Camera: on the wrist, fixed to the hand. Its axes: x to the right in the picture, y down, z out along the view.
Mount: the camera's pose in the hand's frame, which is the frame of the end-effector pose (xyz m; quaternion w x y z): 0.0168 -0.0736 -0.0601 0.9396 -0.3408 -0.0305 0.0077
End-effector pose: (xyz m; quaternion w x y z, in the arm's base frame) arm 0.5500 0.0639 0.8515 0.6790 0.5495 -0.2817 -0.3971
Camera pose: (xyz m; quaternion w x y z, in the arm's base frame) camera 0.5912 0.0751 0.7649 0.8197 0.2706 -0.1543 -0.4806
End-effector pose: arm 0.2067 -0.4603 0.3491 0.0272 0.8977 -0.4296 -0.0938
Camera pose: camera 0.2849 -0.4289 0.3961 0.3191 0.8281 -0.3794 -0.2617
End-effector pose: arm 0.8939 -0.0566 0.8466 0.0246 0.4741 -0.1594 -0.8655
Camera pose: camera 0.9425 -0.0053 0.7809 0.1865 0.4095 0.1408 -0.8819
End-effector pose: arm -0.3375 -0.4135 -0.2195 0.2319 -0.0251 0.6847 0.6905
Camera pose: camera -0.3434 -0.4695 -0.2978 0.2249 -0.0763 0.4011 0.8847
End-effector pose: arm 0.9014 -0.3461 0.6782 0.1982 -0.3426 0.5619 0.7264
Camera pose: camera 0.9559 -0.3836 0.6080 0.0810 -0.3630 0.2770 0.8860
